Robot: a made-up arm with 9 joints. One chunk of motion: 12 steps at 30 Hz.
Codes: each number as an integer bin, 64 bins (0 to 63) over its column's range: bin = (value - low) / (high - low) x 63, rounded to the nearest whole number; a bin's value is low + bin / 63 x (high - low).
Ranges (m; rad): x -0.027..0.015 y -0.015..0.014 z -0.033..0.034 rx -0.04..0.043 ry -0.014..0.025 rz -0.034..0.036
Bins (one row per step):
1: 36 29 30 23 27 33
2: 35 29 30 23 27 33
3: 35 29 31 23 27 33
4: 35 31 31 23 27 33
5: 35 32 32 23 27 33
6: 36 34 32 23 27 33
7: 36 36 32 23 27 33
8: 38 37 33 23 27 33
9: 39 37 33 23 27 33
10: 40 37 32 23 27 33
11: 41 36 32 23 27 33
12: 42 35 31 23 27 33
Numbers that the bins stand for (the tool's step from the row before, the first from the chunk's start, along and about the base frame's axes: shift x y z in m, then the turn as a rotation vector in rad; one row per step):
1: -0.00300 -0.00165 -0.00110 -0.00970 0.00271 0.00267
2: -0.00367 -0.00165 -0.00110 -0.00970 0.00271 0.00267
3: -0.00367 -0.00165 -0.00003 -0.00970 0.00271 0.00267
4: -0.00367 -0.00073 -0.00003 -0.00970 0.00271 0.00267
5: -0.00367 -0.00027 0.00103 -0.00970 0.00271 0.00267
6: -0.00300 0.00065 0.00103 -0.00970 0.00271 0.00267
7: -0.00300 0.00157 0.00103 -0.00970 0.00271 0.00267
8: -0.00167 0.00203 0.00210 -0.00970 0.00271 0.00267
9: -0.00100 0.00203 0.00210 -0.00970 0.00271 0.00267
10: -0.00033 0.00203 0.00103 -0.00970 0.00271 0.00267
11: 0.00033 0.00157 0.00103 -0.00970 0.00271 0.00267
12: 0.00100 0.00111 -0.00003 -0.00970 0.00271 0.00267

